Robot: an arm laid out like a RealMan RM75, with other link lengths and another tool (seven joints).
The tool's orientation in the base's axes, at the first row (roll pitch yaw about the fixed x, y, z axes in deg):
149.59 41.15 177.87
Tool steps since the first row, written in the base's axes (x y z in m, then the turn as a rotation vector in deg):
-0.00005 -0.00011 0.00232 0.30 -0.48 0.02
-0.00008 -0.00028 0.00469 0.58 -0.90 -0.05
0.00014 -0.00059 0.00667 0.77 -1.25 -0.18
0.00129 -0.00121 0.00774 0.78 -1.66 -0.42
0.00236 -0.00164 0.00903 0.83 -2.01 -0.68
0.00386 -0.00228 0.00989 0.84 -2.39 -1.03
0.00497 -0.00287 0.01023 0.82 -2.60 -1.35
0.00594 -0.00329 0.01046 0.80 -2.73 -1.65
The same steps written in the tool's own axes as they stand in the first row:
-0.00149 0.00080 -0.00159 -0.25 -0.50 -0.07
-0.00303 0.00157 -0.00323 -0.43 -0.98 -0.06
-0.00451 0.00198 -0.00454 -0.50 -1.39 -0.04
-0.00610 0.00150 -0.00486 -0.36 -1.85 -0.07
-0.00776 0.00130 -0.00528 -0.23 -2.27 -0.05
-0.00948 0.00062 -0.00527 -0.02 -2.73 0.00
-0.01055 -0.00010 -0.00512 0.20 -3.03 0.10
-0.01144 -0.00068 -0.00491 0.41 -3.26 0.22

